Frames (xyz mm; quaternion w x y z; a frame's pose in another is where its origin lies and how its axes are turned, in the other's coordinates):
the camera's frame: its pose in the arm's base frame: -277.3 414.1 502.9 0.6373 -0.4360 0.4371 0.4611
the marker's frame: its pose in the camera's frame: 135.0 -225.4 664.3 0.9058 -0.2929 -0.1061 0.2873
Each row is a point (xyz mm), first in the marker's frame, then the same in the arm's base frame.
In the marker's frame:
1: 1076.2 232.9 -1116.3
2: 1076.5 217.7 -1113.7
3: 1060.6 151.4 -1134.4
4: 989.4 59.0 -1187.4
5: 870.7 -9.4 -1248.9
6: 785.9 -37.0 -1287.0
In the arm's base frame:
1: -110.7 356.8 -836.4
2: -99.3 367.0 -838.4
3: -30.1 381.2 -847.5
4: 95.9 366.9 -829.0
5: 224.7 318.7 -768.8
6: 296.9 277.5 -718.8

